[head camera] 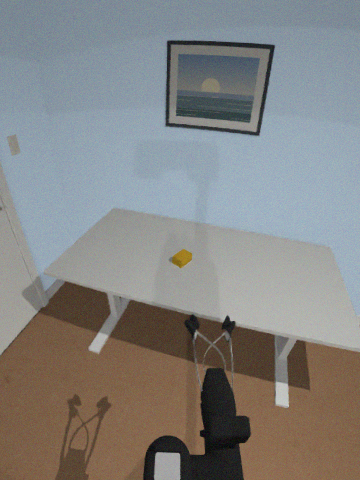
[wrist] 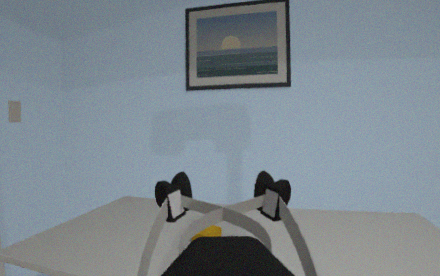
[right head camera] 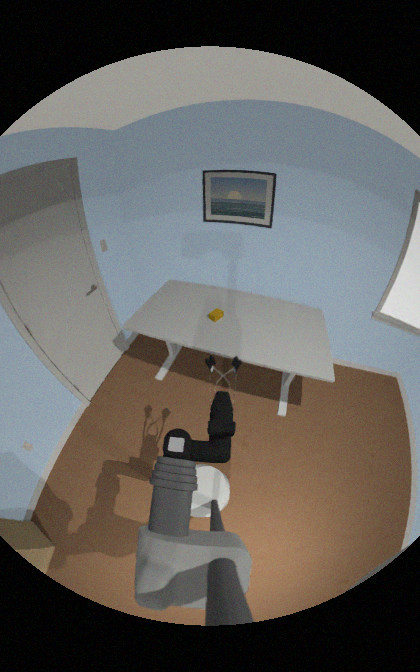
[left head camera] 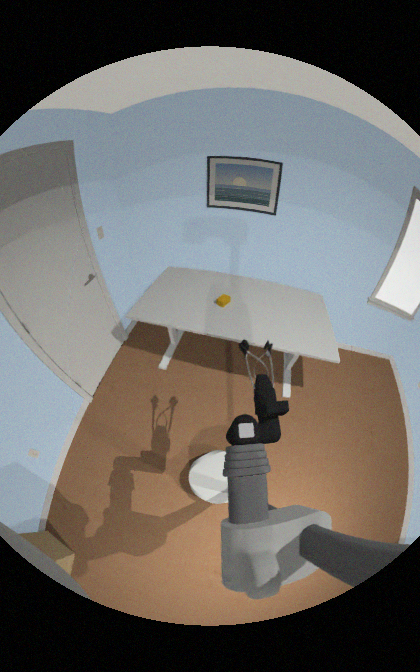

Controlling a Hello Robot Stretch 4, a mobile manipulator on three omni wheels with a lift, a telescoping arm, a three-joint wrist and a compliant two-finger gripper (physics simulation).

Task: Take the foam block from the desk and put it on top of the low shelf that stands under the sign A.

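Frame: origin at the robot's base, x ahead, y left, z up, level; metres.
Seen in the pictures: gripper, fingertip midpoint: (head camera: pixel 209 316) (wrist: pixel 222 187).
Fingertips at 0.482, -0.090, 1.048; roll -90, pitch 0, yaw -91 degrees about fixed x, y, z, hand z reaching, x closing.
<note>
A point is followed by its place in that frame, as x, y, z.
The yellow foam block (head camera: pixel 182 258) {1.101, -0.044, 0.737} (left head camera: pixel 223 300) (right head camera: pixel 216 315) lies on the white desk (head camera: pixel 280 275) {1.039, -0.562, 0.692} (left head camera: pixel 295 312) (right head camera: pixel 290 325), left of the desk's middle. In the wrist view the block (wrist: pixel 209 232) {1.104, -0.055, 0.737} shows low behind the gripper body, which hides part of it. My gripper (head camera: pixel 210 326) {0.482, -0.090, 1.048} (left head camera: pixel 256 346) (right head camera: pixel 223 363) (wrist: pixel 222 187) {0.482, -0.090, 1.048} is open, with nothing between its fingertips. It is at the desk's front side, nearer to the robot than the block and to its right. The low shelf and the sign A do not show in these views.
A framed picture (head camera: pixel 215 87) {1.588, -0.187, 1.518} (wrist: pixel 238 45) {1.585, -0.199, 1.509} hangs on the blue wall behind the desk. A grey door (left head camera: pixel 45 250) (right head camera: pixel 45 265) is at the left, a window (left head camera: pixel 402 265) at the right. Part of a wooden piece (left head camera: pixel 52 550) (right head camera: pixel 30 542) shows at the lower left.
</note>
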